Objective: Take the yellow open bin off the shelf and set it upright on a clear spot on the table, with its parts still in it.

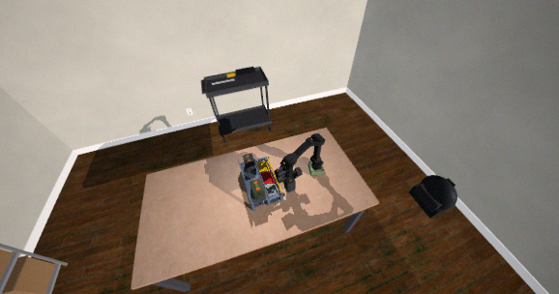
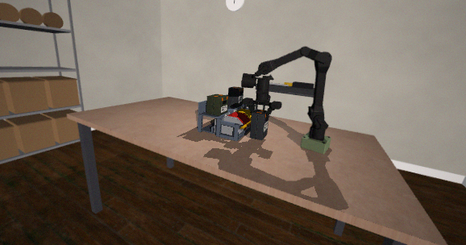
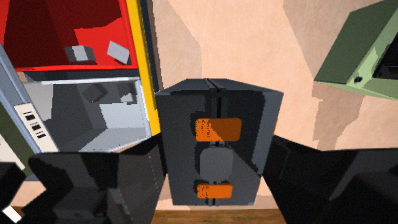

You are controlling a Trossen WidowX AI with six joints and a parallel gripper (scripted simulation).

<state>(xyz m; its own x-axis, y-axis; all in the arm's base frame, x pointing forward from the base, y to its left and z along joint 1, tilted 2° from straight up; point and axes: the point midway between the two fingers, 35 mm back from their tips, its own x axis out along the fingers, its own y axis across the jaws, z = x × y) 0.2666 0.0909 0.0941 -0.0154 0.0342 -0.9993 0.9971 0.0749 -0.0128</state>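
Right now my hand is 60 mm above the black box. From my hand the other things lie so: yellow bar 110 mm to the right, 80 mm below, 80 mm ahead; then red bin 170 mm ahead, 100 mm to the right, 100 mm below; then grey bin 160 mm ahead, 100 mm below, 10 mm to the left.
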